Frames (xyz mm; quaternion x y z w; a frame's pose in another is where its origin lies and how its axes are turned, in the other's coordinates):
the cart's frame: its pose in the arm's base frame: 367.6 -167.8 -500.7 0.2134 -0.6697 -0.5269 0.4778
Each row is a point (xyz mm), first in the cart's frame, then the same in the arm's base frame.
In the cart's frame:
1: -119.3 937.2 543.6
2: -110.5 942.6 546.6
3: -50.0 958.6 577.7
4: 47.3 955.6 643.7
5: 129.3 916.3 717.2
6: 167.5 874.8 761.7
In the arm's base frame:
1: 155.4 530.6 308.8
2: 150.0 527.1 317.4
3: 99.2 500.6 357.4
4: -2.5 455.8 395.9
5: -111.7 414.1 395.0
6: -176.5 391.6 373.7

